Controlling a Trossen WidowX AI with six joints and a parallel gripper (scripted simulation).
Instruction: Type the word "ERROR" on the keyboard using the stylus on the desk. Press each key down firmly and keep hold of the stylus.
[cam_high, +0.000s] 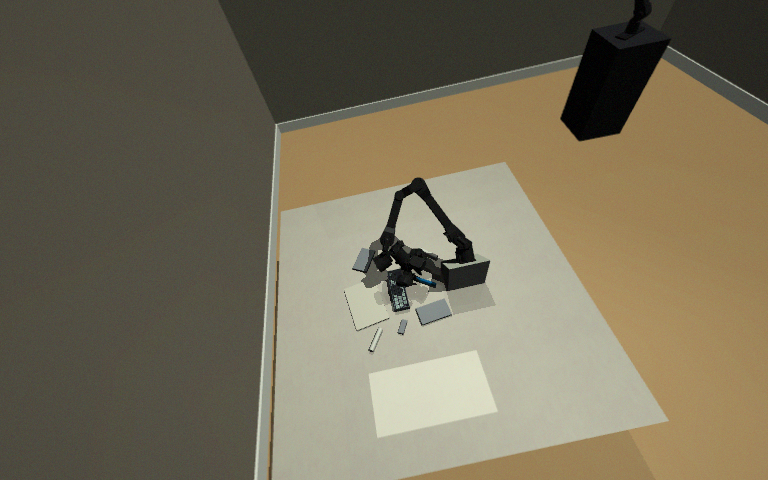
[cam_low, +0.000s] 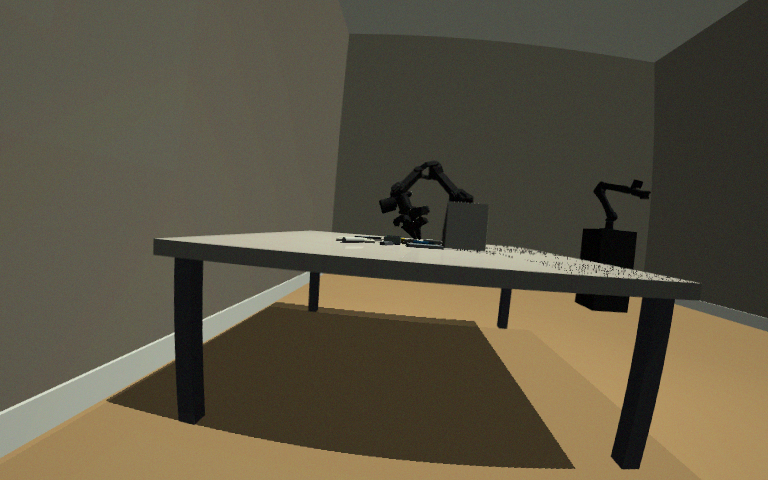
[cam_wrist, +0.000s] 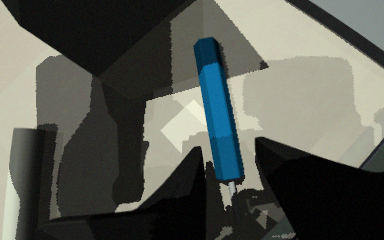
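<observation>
My gripper tip is 10 mm above the blue stylus. From my gripper tip the other things lie so: grey block: 160 mm to the left, 30 mm behind, 20 mm below; then notepad: 250 mm ahead, 60 mm to the left, 20 mm below.
</observation>
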